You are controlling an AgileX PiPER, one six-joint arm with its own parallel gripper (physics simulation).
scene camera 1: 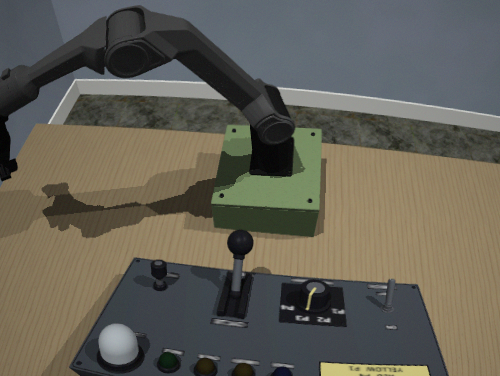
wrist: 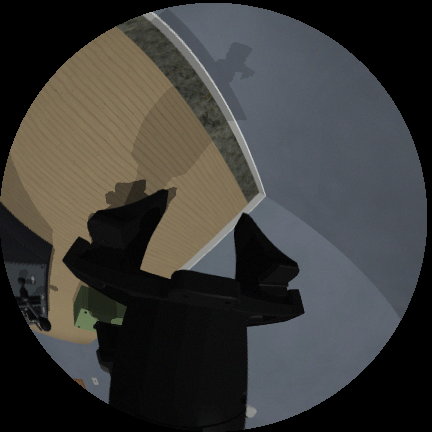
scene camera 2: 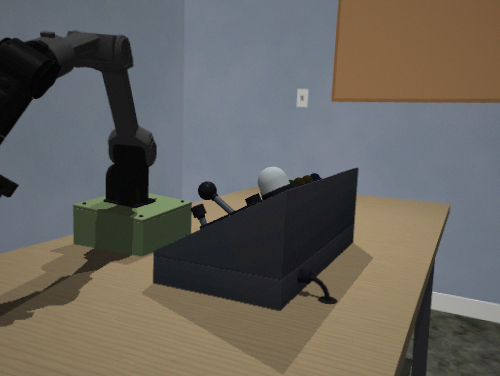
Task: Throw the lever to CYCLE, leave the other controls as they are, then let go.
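Note:
The lever (scene camera 1: 237, 272) (scene camera 2: 222, 203) (wrist: 45, 324) has a black ball on a grey shaft and rises from a black slotted plate on the dark control console (scene camera 1: 190, 320) (scene camera 2: 225, 250). In the scene camera 2 view it leans toward the green arm base. The labels by its slot are unreadable, so I cannot tell which position is CYCLE. My gripper (wrist: 203, 209) is open and empty, high above the table and far from the lever. Part of the gripper (scene camera 1: 7, 169) (scene camera 2: 8, 186) shows at the left edge of both scene views.
The console also bears a black knob (scene camera 1: 159, 270) left of the lever, a rotary selector (scene camera 1: 315, 295) and a toggle (scene camera 1: 390, 294) to its right, a white dome (scene camera 1: 118, 343) (scene camera 2: 273, 181), several coloured lamps and a yellow note (scene camera 1: 375, 370). The green arm base (scene camera 1: 266, 220) (scene camera 2: 165, 230) stands behind the console.

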